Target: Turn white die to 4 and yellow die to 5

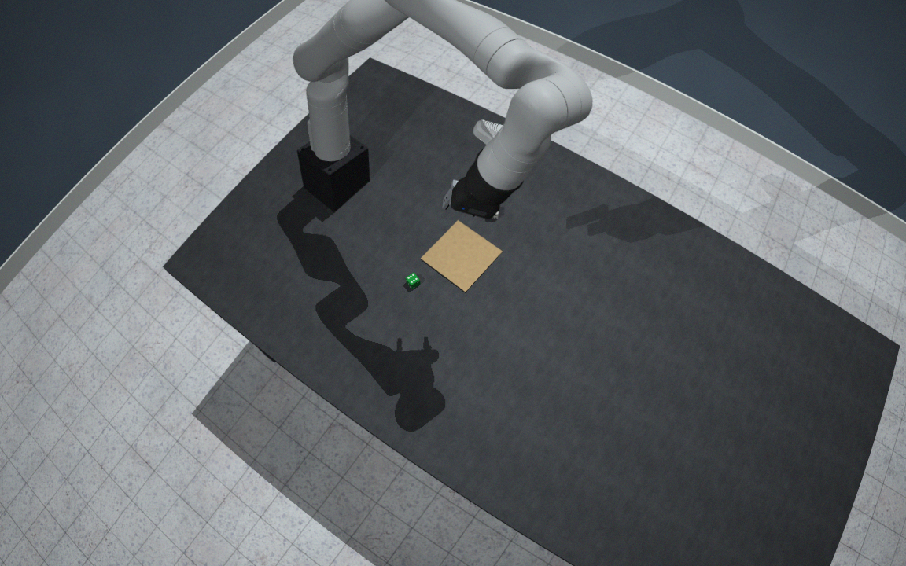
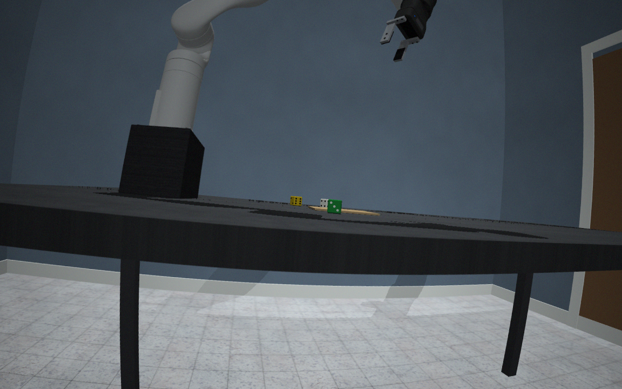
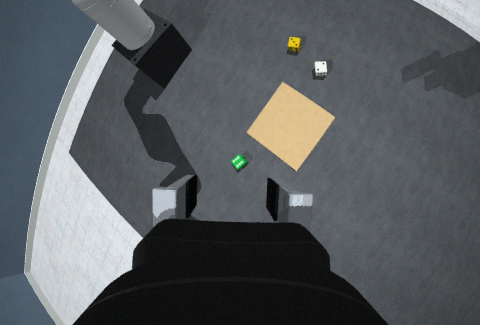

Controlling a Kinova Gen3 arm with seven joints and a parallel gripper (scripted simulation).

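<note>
My hand is 120 mm past the green die, 30 mm to the left of it and 370 mm above it. The rest, counted from my hand: yellow die: 120 mm behind, 260 mm to the left, 370 mm below; white die: 40 mm behind, 230 mm to the left, 370 mm below; tan mat: 60 mm behind, 90 mm to the left, 380 mm below.
</note>
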